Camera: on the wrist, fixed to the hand. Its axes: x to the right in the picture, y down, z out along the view.
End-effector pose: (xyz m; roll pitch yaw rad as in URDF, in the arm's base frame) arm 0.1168 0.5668 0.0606 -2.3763 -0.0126 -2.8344
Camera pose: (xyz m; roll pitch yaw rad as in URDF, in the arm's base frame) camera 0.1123 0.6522 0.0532 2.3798 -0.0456 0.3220
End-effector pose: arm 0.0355 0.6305 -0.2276 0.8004 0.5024 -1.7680
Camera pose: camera 0.1191 0.6282 -0.2084 -0.7882 -0.4447 1.3550
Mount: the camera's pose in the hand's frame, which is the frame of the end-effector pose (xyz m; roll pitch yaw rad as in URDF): -0.0216 0.0646 -0.0522 0.0045 0.0522 -3.1119
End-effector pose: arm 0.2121 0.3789 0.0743 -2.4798 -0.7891 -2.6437
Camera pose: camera 0.1867 0.4596 0.0600 2.4915 0.7296 0.5095
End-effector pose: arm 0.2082 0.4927 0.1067 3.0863 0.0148 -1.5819
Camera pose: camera 0.1468 0.5142 0.1627 -3.0813 -0.0653 1.5271
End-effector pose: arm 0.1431 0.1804 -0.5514 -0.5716 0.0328 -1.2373
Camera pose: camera 0.1598 0.2118 -0.6295 0.5743 -0.0049 1.9575
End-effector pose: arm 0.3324 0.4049 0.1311 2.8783 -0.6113 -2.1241
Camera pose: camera 0.3205 0.4784 0.1737 -2.9024 0.5680 0.9674
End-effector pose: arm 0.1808 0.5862 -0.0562 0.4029 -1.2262 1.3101
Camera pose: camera 0.1072 0.6204 -0.0842 -0.3761 1.2858 -1.8072
